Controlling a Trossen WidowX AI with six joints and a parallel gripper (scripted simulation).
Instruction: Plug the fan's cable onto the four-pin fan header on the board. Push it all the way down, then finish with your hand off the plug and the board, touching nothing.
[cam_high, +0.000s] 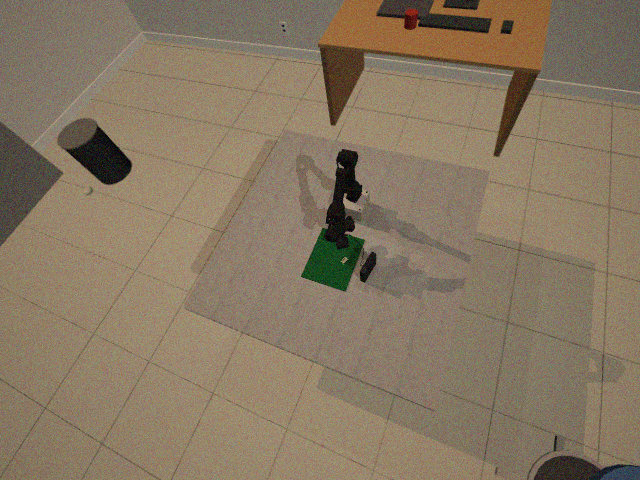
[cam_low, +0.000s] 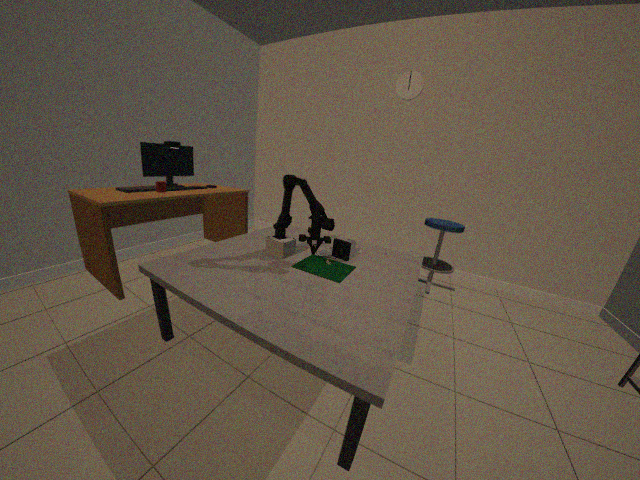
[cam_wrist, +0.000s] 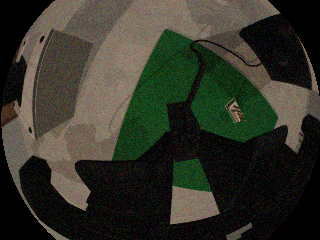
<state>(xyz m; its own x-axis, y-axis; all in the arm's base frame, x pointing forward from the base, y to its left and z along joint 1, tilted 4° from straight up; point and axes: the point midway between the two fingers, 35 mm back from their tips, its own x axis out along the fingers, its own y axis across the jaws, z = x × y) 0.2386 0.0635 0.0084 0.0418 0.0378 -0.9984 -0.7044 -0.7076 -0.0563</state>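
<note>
The dark fan plug lies 1 cm behind my gripper tip, 1 cm to the left of it and 1 cm above it. From my gripper tip the other things lie so: green board: 9 cm ahead, 1 cm to the left, 8 cm below; then black fan: 6 cm ahead, 19 cm to the left, 1 cm below; then pale four-pin header: 7 cm ahead, 6 cm to the left, 7 cm below.
</note>
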